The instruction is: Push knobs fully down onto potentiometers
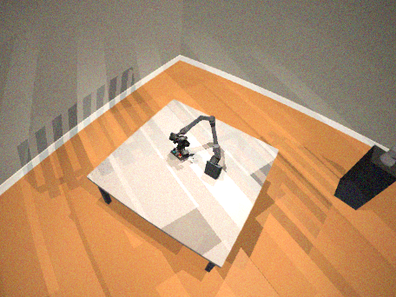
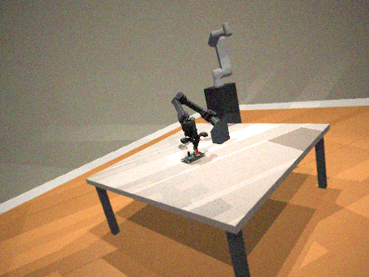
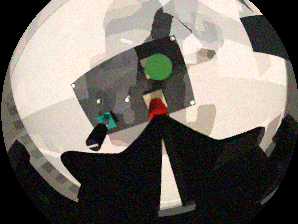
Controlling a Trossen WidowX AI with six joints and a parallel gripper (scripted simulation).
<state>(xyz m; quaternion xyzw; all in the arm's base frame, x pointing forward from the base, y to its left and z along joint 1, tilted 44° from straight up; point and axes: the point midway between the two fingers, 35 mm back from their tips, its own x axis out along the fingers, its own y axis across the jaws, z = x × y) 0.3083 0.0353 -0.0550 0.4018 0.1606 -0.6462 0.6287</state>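
My gripper tip is 1 cm above the red knob.
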